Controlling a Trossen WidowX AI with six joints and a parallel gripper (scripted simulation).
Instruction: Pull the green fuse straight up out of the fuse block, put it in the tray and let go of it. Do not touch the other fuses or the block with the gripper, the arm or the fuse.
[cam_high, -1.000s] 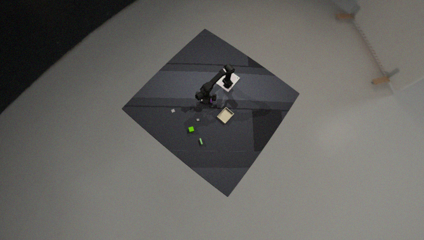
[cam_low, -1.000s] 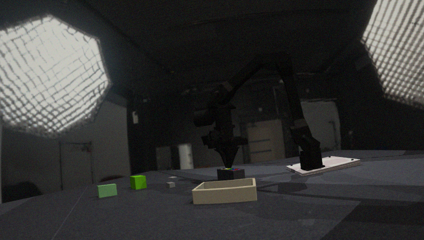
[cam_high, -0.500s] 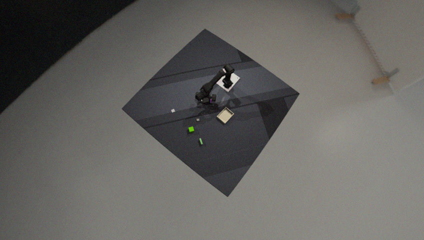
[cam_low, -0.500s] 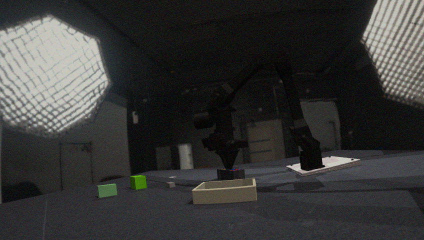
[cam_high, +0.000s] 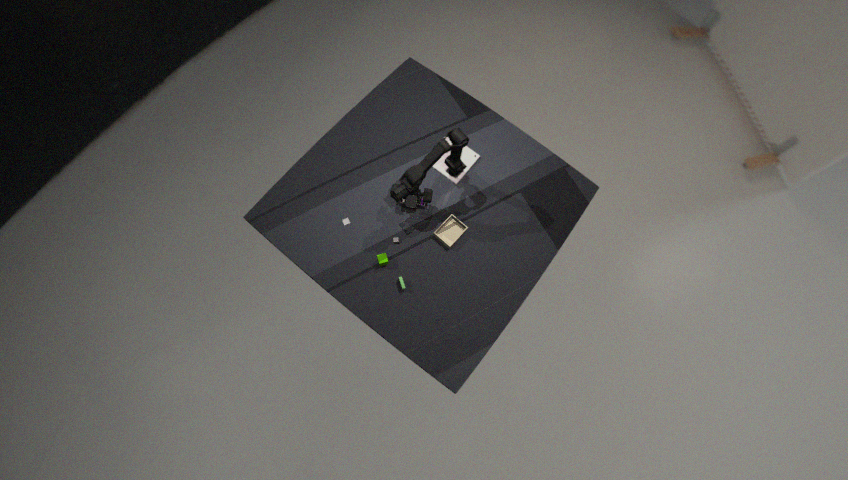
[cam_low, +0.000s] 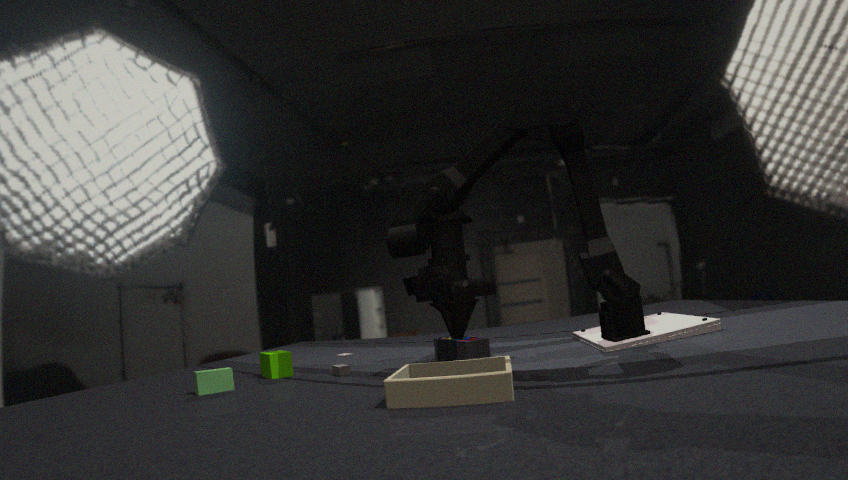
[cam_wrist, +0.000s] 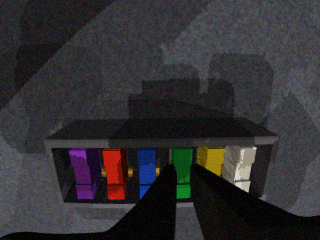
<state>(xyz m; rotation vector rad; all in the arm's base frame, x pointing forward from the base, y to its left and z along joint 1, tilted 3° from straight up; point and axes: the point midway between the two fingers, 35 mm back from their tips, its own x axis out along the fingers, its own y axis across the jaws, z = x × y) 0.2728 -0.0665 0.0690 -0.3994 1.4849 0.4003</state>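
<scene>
My gripper tip is now 24 cm to the right of the beige tray and 3 cm above it. Round my gripper tip: green fuse (1 cm below).
</scene>
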